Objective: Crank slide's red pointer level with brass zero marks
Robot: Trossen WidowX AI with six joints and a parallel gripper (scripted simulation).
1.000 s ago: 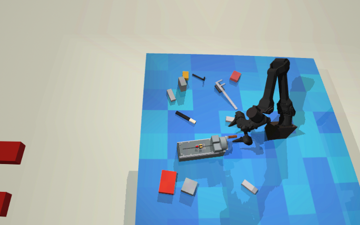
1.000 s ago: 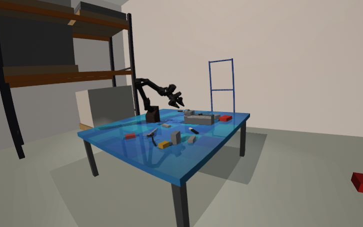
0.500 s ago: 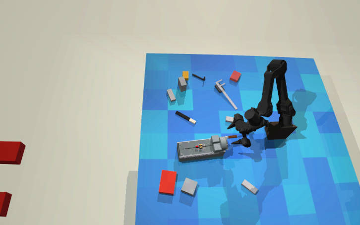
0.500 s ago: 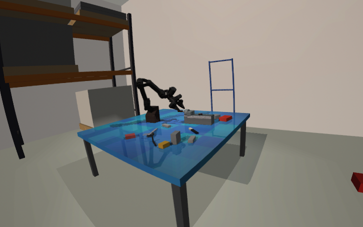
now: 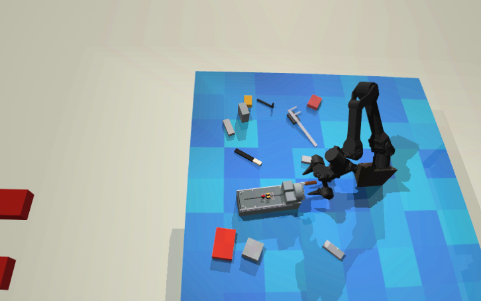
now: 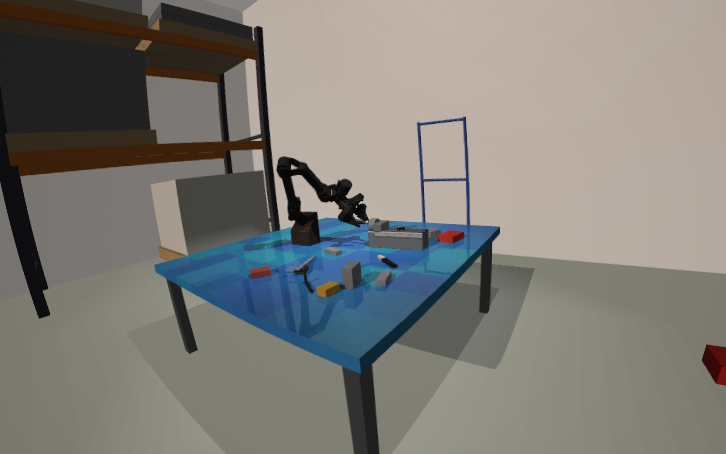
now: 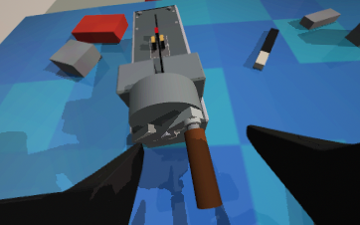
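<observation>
Right now my gripper tip is 2 cm past the brown crank handle and 1 cm below it. From my gripper tip the other things lie so: red block (16 cm behind, 50 cm to the right, 9 cm below); then red pointer (18 cm ahead, 4 cm to the left, 2 cm below); then black key (8 cm ahead, 50 cm to the right, 9 cm below).
</observation>
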